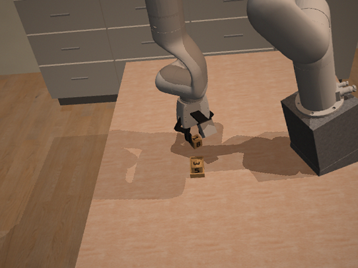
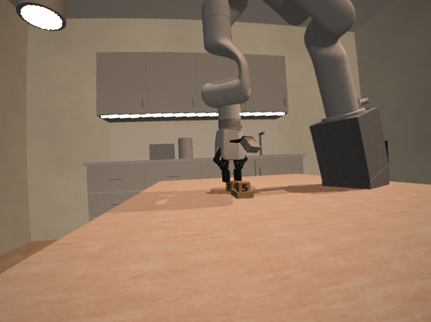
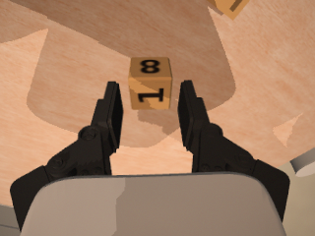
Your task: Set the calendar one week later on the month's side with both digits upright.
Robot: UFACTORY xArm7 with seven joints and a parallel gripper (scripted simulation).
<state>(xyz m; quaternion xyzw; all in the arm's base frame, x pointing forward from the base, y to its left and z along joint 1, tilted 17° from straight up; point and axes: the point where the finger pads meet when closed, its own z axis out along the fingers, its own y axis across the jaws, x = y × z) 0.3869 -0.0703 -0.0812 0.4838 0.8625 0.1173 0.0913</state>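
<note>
The wooden cube is 3 cm below my hand.
</note>
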